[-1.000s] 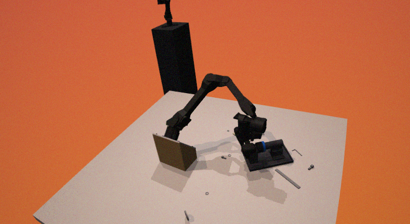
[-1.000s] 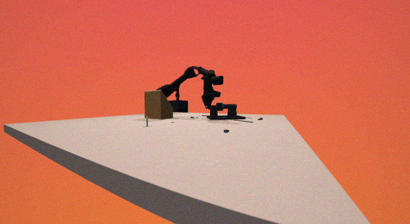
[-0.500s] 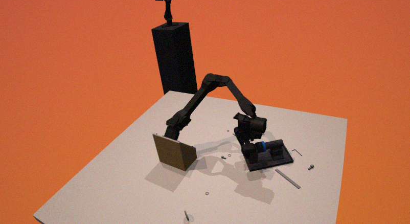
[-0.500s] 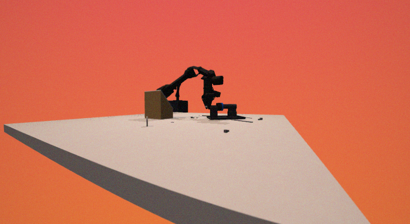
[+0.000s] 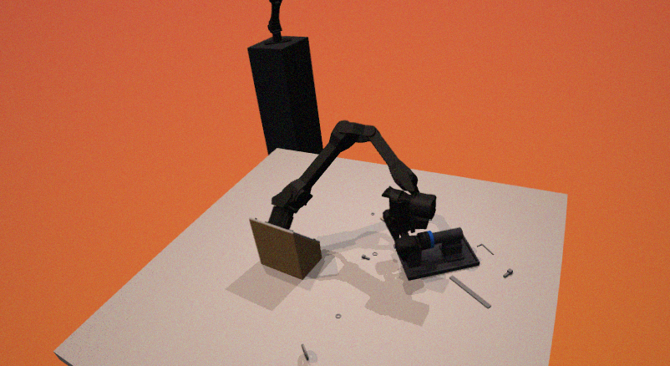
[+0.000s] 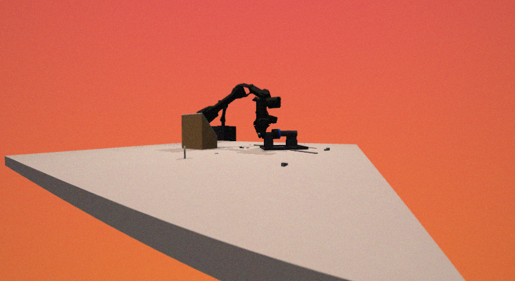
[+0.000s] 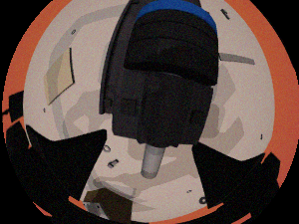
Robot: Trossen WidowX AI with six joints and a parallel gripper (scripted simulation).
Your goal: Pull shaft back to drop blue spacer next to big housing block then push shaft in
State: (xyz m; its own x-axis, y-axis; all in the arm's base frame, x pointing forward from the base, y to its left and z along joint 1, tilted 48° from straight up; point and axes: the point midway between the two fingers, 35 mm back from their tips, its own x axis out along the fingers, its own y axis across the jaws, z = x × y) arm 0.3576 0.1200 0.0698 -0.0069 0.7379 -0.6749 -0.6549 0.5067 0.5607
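Now: the grey shaft 50 mm ahead of my gripper tip, 40 mm to the left of it and 20 mm above it. From my gripper tip the other things lie so: grey bar 230 mm ahead, 20 mm to the right, 50 mm below; then hex key 210 mm ahead, 180 mm to the left, 50 mm below; then blue spacer 70 mm ahead, 60 mm to the left, 20 mm above.
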